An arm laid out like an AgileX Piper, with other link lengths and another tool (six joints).
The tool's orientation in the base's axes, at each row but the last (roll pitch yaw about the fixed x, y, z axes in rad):
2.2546 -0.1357 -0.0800
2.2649 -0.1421 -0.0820
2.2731 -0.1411 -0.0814
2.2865 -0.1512 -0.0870
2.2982 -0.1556 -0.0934
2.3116 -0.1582 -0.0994
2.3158 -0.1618 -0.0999
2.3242 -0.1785 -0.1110
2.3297 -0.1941 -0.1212
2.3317 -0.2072 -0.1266
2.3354 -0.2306 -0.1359
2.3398 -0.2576 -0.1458
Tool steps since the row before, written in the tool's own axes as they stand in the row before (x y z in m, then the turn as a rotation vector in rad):
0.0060 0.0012 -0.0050 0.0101 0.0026 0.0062
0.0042 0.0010 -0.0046 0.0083 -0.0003 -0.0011
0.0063 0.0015 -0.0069 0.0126 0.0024 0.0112
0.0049 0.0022 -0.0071 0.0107 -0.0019 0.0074
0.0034 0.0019 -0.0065 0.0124 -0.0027 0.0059
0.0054 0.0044 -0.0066 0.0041 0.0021 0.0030
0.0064 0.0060 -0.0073 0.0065 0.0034 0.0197
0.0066 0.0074 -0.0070 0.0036 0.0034 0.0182
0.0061 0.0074 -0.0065 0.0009 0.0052 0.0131
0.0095 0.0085 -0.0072 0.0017 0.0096 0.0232
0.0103 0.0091 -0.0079 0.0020 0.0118 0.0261
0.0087 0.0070 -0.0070 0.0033 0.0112 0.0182
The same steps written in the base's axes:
0.0056 0.0027 0.0049 0.0097 -0.0072 -0.0005
0.0039 0.0026 0.0043 0.0082 0.0004 0.0016
0.0058 0.0038 0.0064 0.0124 -0.0111 -0.0036
0.0042 0.0036 0.0070 0.0111 -0.0053 -0.0046
0.0028 0.0033 0.0062 0.0129 -0.0038 -0.0039
0.0043 0.0015 0.0085 0.0037 -0.0040 0.0002
0.0049 0.0008 0.0103 0.0064 -0.0175 -0.0097
0.0047 -0.0005 0.0112 0.0036 -0.0161 -0.0092
0.0040 -0.0009 0.0108 0.0003 -0.0132 -0.0050
0.0069 -0.0015 0.0128 0.0005 -0.0237 -0.0085
0.0071 -0.0016 0.0141 0.0004 -0.0273 -0.0088
0.0059 -0.0007 0.0118 0.0013 -0.0213 -0.0036

